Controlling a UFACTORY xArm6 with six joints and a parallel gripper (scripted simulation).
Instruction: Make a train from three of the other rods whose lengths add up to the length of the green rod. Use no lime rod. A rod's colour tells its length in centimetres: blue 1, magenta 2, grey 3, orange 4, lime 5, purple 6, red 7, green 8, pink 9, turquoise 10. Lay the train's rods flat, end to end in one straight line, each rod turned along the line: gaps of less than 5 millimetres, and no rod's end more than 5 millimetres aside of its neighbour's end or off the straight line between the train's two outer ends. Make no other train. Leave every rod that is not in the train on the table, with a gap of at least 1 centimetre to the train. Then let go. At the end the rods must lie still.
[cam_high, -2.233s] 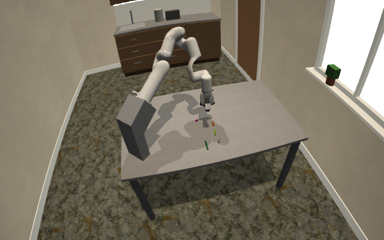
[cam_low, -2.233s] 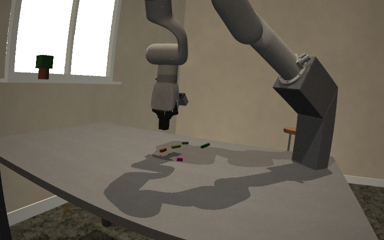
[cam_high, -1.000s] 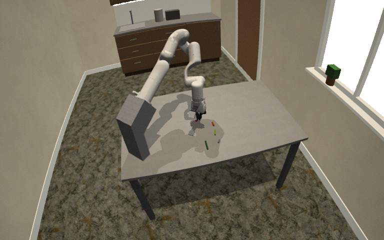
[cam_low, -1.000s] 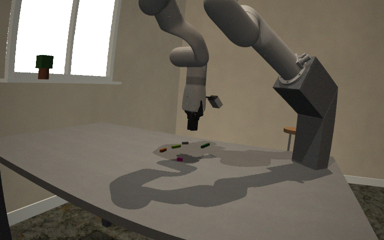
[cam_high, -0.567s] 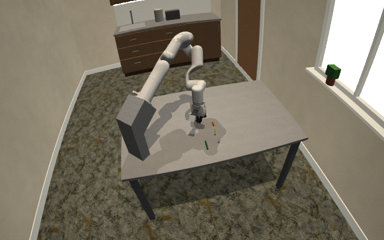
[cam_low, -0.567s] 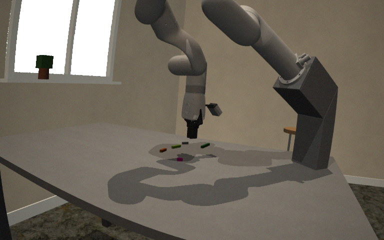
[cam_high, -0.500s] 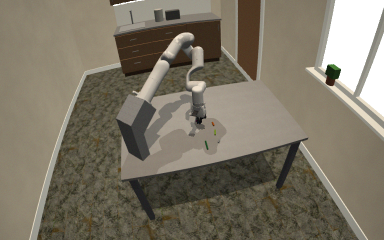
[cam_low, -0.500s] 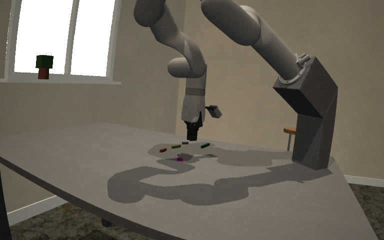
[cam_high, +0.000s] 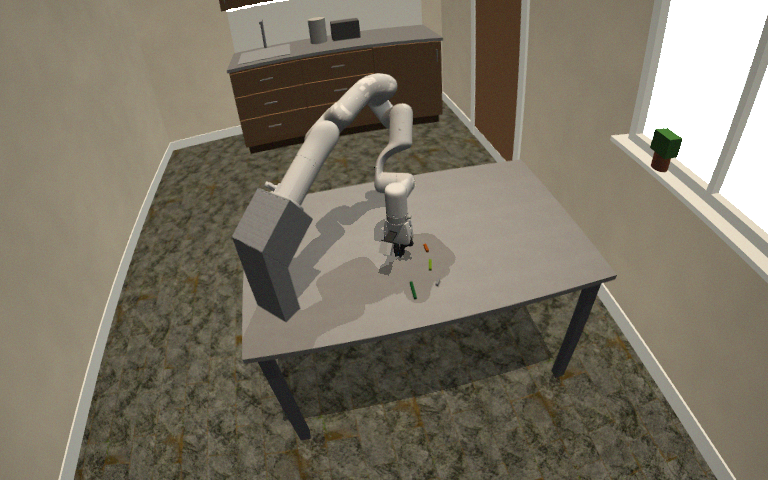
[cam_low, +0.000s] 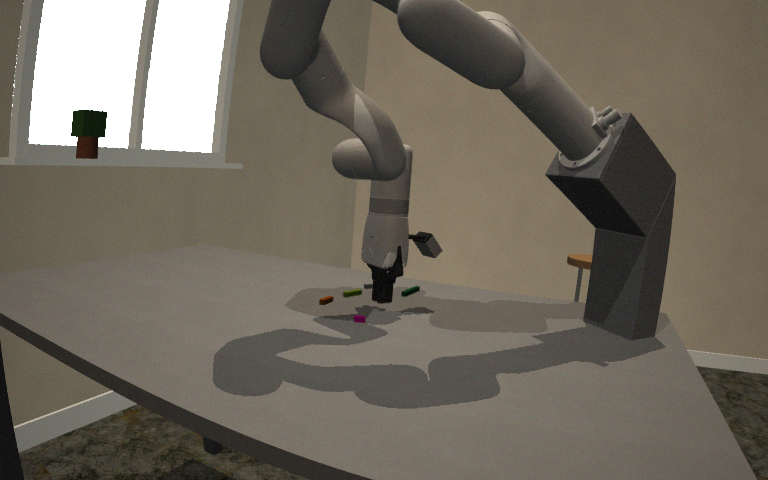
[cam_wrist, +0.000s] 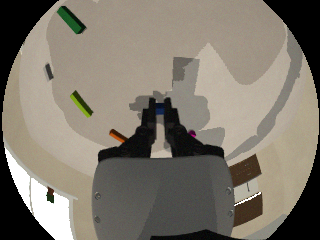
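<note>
The blue rod lies 2 cm below my hand. Also, from my hand: lime rod 12 cm ahead, 3 cm to the right, 3 cm below; then orange rod 9 cm ahead, 6 cm to the left, 3 cm below; then magenta rod 9 cm to the left, 4 cm behind, 3 cm below.
</note>
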